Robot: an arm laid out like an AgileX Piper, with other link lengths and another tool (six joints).
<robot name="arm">
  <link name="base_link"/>
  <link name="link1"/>
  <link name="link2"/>
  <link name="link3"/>
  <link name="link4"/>
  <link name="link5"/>
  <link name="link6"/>
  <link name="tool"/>
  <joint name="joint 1" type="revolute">
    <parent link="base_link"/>
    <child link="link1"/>
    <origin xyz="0 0 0.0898"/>
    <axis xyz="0 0 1"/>
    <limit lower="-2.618" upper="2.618"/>
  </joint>
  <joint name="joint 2" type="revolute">
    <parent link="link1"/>
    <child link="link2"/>
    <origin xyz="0 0 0" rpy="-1.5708 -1.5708 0"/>
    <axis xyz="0 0 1"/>
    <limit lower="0" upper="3.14"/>
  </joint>
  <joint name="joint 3" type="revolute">
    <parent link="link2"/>
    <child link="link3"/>
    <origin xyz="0.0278 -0.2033 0" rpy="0 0 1.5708"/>
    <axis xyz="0 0 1"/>
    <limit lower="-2.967" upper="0"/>
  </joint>
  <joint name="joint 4" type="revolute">
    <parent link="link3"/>
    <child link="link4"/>
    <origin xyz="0.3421 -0.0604 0" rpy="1.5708 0 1.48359"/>
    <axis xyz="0 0 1"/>
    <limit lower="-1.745" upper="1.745"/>
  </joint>
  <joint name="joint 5" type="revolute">
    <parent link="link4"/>
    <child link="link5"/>
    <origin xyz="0 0 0" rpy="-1.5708 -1.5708 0"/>
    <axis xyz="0 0 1"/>
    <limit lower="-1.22" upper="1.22"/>
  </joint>
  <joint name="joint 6" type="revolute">
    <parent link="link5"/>
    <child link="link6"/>
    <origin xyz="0.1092 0 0" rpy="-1.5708 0 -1.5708"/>
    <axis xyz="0 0 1"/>
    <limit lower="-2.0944" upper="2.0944"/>
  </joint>
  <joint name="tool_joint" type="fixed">
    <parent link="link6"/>
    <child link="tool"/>
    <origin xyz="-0.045 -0.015 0.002" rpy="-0.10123 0 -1.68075"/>
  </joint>
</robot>
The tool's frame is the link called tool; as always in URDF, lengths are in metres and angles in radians.
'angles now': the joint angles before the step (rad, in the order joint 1, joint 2, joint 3, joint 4, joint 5, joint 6). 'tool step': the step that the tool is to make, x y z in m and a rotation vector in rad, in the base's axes. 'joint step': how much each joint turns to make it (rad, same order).
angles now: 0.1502 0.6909 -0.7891 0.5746 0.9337 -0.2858
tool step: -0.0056 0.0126 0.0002 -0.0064 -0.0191 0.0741
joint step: 0.0556 -0.0002 0.0000 0.0134 -0.0037 -0.0327
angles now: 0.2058 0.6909 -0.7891 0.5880 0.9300 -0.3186
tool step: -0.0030 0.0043 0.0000 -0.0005 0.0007 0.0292
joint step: 0.0181 -0.0001 -0.0001 0.0080 0.0069 -0.0106
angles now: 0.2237 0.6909 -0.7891 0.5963 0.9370 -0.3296
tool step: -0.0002 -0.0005 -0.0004 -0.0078 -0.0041 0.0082
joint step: -0.0002 0.0002 -0.0003 0.0000 0.0037 -0.0116
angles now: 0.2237 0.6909 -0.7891 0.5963 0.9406 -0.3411
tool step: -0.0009 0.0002 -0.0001 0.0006 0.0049 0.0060
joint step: -0.0001 -0.0001 0.0001 0.0043 0.0071 -0.0026
